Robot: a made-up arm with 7 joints.
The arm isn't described. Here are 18 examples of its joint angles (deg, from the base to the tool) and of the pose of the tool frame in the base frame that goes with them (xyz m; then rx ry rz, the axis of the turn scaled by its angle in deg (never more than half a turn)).
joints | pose
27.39 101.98 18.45 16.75 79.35 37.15 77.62 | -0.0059 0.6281 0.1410 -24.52 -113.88 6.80
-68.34 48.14 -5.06 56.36 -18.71 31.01 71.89 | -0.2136 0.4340 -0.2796 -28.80 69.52 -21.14
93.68 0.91 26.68 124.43 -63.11 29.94 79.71 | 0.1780 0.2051 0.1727 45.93 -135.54 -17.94
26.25 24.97 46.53 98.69 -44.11 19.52 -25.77 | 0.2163 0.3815 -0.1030 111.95 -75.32 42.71
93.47 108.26 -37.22 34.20 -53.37 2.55 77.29 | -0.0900 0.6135 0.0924 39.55 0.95 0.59
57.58 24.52 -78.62 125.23 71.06 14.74 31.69 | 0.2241 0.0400 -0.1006 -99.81 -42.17 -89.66
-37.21 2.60 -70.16 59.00 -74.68 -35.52 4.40 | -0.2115 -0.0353 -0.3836 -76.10 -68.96 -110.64
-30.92 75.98 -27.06 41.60 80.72 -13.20 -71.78 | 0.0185 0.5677 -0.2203 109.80 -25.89 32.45
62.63 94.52 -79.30 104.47 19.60 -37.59 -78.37 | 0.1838 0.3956 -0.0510 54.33 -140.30 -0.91
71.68 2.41 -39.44 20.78 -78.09 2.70 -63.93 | 0.5116 0.0938 -0.1064 -116.94 121.87 56.18
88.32 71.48 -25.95 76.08 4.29 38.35 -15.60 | 0.2096 0.4387 0.1845 90.04 -93.59 24.11
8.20 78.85 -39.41 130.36 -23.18 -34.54 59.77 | 0.1467 0.2696 -0.1171 -17.47 -32.10 -165.40
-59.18 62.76 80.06 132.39 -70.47 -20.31 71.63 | 0.0702 0.3417 0.0095 84.80 30.24 -102.99
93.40 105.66 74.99 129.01 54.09 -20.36 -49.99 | -0.2075 0.2464 0.0317 -15.74 60.66 2.72
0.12 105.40 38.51 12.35 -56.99 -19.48 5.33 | 0.0362 0.6212 0.1680 102.75 0.68 -39.14
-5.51 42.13 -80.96 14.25 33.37 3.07 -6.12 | -0.0324 0.4340 -0.4238 32.07 15.06 -49.23
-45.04 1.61 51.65 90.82 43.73 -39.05 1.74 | -0.1204 0.3010 -0.3116 51.59 -95.99 45.46
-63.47 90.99 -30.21 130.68 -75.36 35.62 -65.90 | -0.0080 0.2937 -0.1639 51.36 -126.15 -105.03
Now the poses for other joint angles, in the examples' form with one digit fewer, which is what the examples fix.
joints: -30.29 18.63 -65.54 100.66 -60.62 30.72 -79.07
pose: -0.085 0.023 -0.322 55.1 -108.8 -36.6
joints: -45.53 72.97 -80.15 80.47 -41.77 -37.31 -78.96
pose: -0.192 0.393 -0.240 -20.2 -63.9 -64.9
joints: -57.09 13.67 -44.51 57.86 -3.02 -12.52 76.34
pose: -0.304 0.097 -0.354 -108.1 17.1 -36.7
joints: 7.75 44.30 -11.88 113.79 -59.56 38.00 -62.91
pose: 0.219 0.249 -0.162 141.7 -108.0 -7.4
